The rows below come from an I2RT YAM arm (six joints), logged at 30 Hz.
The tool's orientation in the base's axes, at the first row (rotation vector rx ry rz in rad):
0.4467, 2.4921, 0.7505
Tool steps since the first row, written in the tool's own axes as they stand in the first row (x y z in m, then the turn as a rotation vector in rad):
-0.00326, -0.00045, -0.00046, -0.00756, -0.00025, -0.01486
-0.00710, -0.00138, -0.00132, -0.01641, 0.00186, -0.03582
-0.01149, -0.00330, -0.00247, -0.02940, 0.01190, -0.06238
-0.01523, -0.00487, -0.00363, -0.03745, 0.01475, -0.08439
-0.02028, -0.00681, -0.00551, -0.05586, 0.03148, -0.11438
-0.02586, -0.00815, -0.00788, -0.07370, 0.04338, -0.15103
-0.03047, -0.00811, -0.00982, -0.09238, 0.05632, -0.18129
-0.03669, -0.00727, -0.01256, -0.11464, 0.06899, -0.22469
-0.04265, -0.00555, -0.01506, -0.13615, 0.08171, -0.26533
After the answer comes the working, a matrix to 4 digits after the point.
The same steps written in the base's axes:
0.00236, -0.00197, 0.00125, -0.00189, -0.00977, 0.01338
0.00490, -0.00475, 0.00273, -0.00565, -0.02080, 0.03303
0.00758, -0.00868, 0.00403, -0.00775, -0.02971, 0.06289
0.00977, -0.01205, 0.00531, -0.01261, -0.04025, 0.08344
0.01259, -0.01658, 0.00738, -0.01102, -0.04764, 0.12167
0.01568, -0.02108, 0.01034, -0.01431, -0.06144, 0.16169
0.01843, -0.02388, 0.01344, -0.01326, -0.07208, 0.19799
0.02220, -0.02708, 0.01818, -0.01644, -0.09005, 0.24497
0.02603, -0.02937, 0.02316, -0.01874, -0.10648, 0.28970

The tool's axes in the first row as the columns of a matrix, in the base's axes (rounded; the answer above uses it unrounded):
-0.8234, 0.1632, 0.5434
0.4361, 0.7947, 0.4222
-0.3629, 0.5847, -0.7255

